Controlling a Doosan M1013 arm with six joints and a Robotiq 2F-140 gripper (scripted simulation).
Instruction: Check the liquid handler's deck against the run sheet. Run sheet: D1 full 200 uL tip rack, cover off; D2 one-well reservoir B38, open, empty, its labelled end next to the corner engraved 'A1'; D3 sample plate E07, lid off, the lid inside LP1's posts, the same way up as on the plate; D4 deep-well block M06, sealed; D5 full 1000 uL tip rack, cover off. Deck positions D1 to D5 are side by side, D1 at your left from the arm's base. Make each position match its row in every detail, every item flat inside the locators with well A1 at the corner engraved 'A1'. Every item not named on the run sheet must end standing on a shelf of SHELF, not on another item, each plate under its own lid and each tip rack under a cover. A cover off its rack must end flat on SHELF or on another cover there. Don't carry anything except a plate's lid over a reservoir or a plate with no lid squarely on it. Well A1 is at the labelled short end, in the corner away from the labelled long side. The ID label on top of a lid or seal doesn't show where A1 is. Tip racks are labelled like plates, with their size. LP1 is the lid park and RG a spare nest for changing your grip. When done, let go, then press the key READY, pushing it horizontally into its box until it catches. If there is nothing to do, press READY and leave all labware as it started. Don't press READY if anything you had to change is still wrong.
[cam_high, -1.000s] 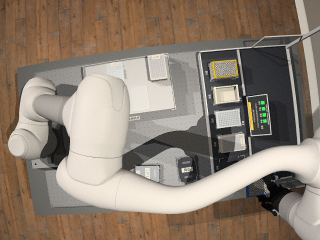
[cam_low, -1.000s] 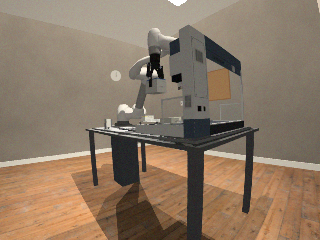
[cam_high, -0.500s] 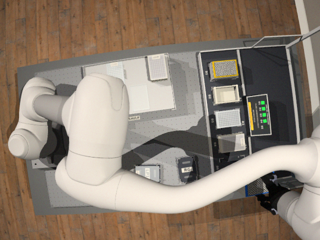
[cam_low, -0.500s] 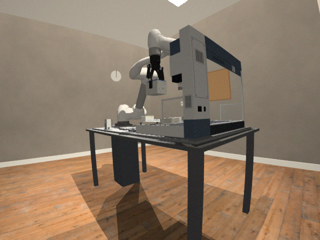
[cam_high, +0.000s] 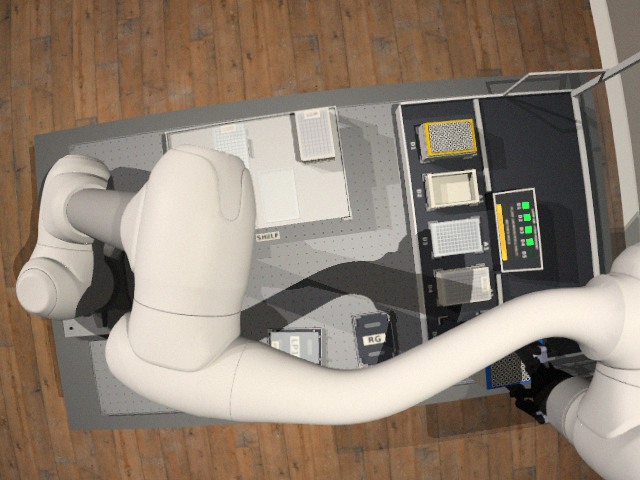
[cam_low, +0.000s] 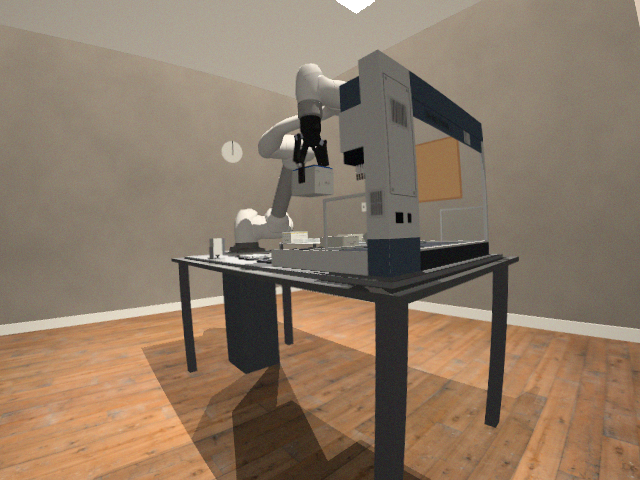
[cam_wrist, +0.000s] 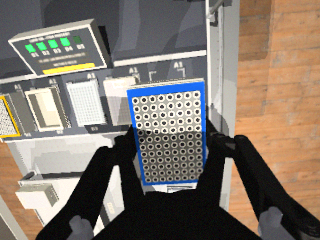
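Now: hand 240 mm above the deep-well block and 120 mm to the right of it. The rest, counted from my hand: white well plate: 250 mm to the left, 250 mm below; then blue-framed tip rack: 10 mm to the left, 10 mm ahead; then handler housing: 370 mm ahead, 50 mm to the right, 30 mm below.
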